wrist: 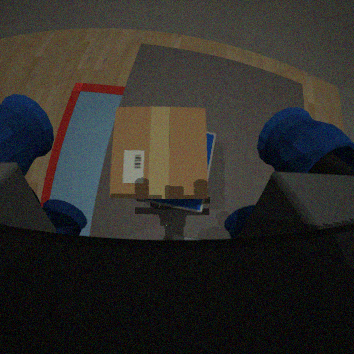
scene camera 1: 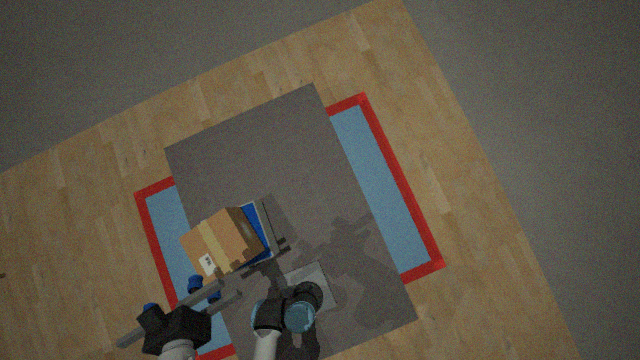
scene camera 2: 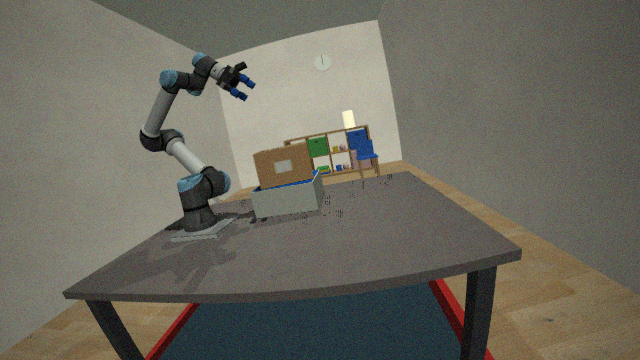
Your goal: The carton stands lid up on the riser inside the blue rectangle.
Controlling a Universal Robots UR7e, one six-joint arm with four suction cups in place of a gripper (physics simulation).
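Observation:
The brown carton [scene camera 1: 235, 235] [scene camera 2: 300, 160] [wrist: 187, 150] stands upright on the grey riser [scene camera 2: 287, 201], its taped face up. A white barcode label shows on its top. A strip of the riser's blue rectangle [scene camera 1: 256, 215] [wrist: 190, 205] shows along two sides of the carton, which looks slightly turned against it. The carton hides the far edges, so I cannot tell whether it stands fully inside. My suction gripper [scene camera 1: 182, 299] [scene camera 2: 243, 88] is open, tilted and high above the carton, apart from it. Its blue cups frame the wrist view and hold nothing.
The riser stands on the dark table [scene camera 1: 260, 140] [scene camera 2: 370, 240] [wrist: 250, 100], near the arm's base plate [scene camera 2: 220, 230]. A red-bordered light-blue rug [scene camera 1: 385, 195] [wrist: 82, 135] lies on the floor under the table. A shelf unit [scene camera 2: 330, 156] and a blue chair [scene camera 2: 366, 150] stand behind.

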